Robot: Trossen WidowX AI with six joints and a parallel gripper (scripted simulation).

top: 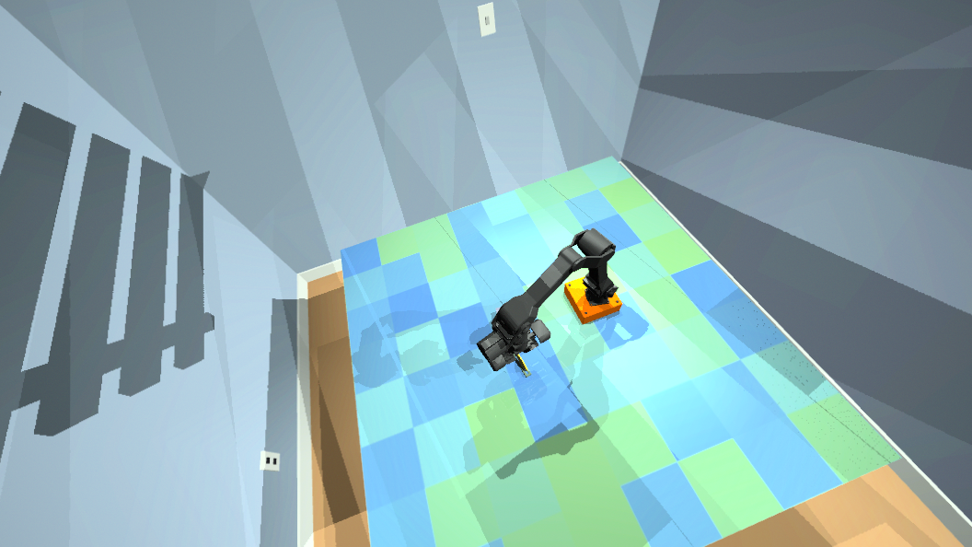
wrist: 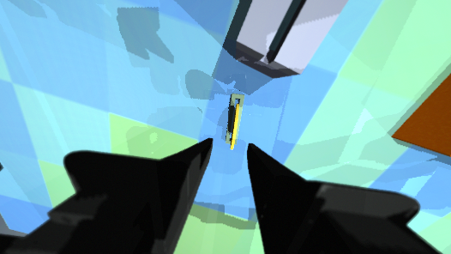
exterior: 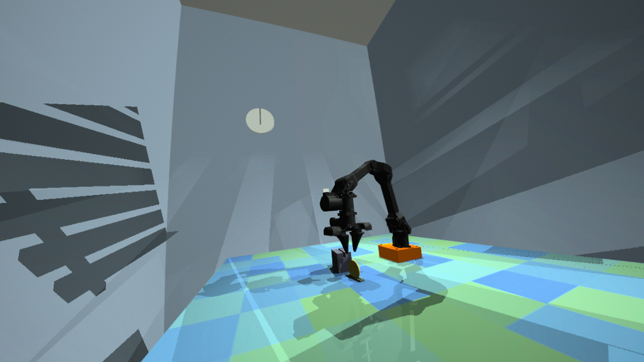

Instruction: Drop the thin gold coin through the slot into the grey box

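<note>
Now: gripper tip 60 mm above the gold coin.
</note>
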